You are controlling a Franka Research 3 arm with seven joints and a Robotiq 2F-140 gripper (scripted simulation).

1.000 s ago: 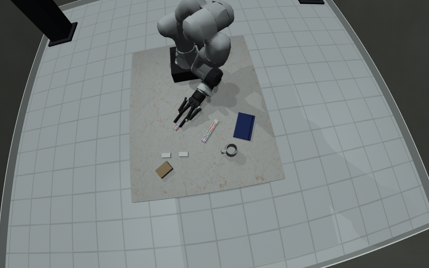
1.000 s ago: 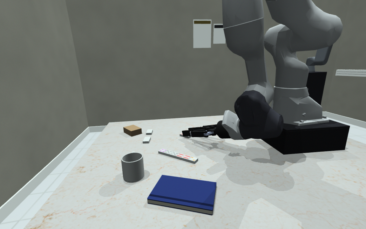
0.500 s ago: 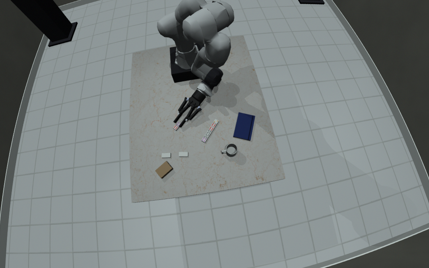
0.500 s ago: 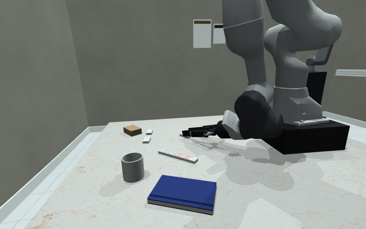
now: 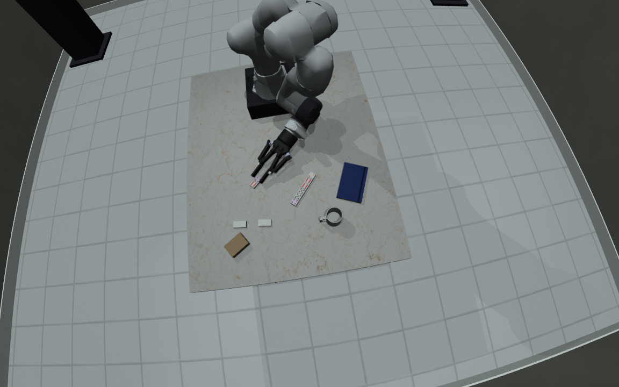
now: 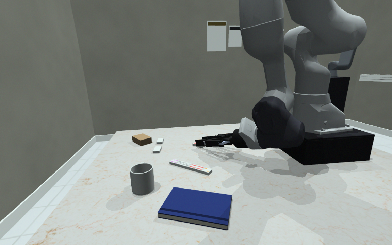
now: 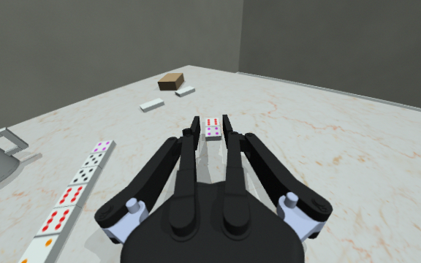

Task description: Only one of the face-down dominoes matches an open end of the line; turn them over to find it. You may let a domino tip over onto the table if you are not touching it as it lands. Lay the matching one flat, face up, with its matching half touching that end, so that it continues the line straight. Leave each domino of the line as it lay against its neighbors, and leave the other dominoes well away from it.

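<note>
My hand is 30 mm to the left of the white domino, 30 mm above it and 20 mm short of it. Round my hand: grey mug: 280 mm to the left, 230 mm ahead; blue book: 390 mm to the left, 80 mm ahead, 30 mm below; brown block: 290 mm ahead, 120 mm to the right, 20 mm below.
</note>
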